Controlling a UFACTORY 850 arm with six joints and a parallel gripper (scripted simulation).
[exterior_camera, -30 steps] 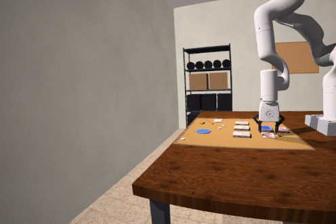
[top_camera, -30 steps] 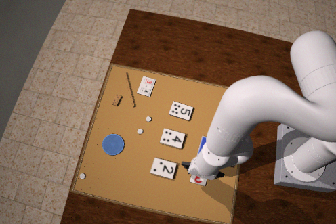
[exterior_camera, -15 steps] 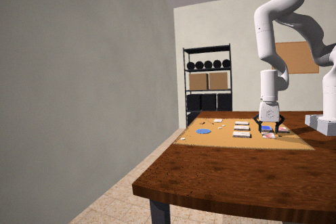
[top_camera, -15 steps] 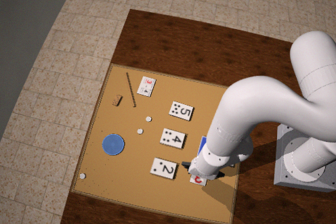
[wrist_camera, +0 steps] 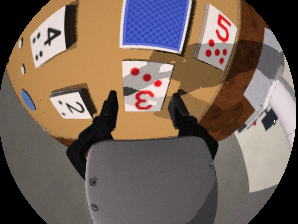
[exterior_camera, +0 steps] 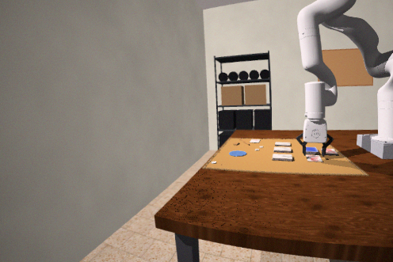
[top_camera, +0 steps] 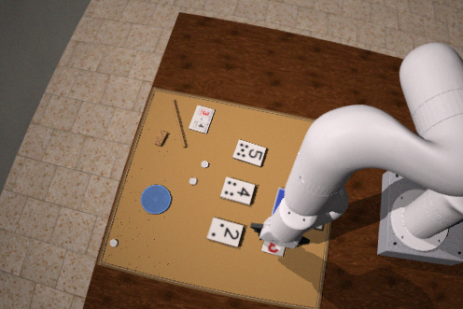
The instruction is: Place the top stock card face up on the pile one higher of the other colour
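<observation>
Right now my hand is 30 mm above the blue-backed card. The rest, counted from my hand: tan card cloth (150 mm ahead, 120 mm to the right, 40 mm below).
</observation>
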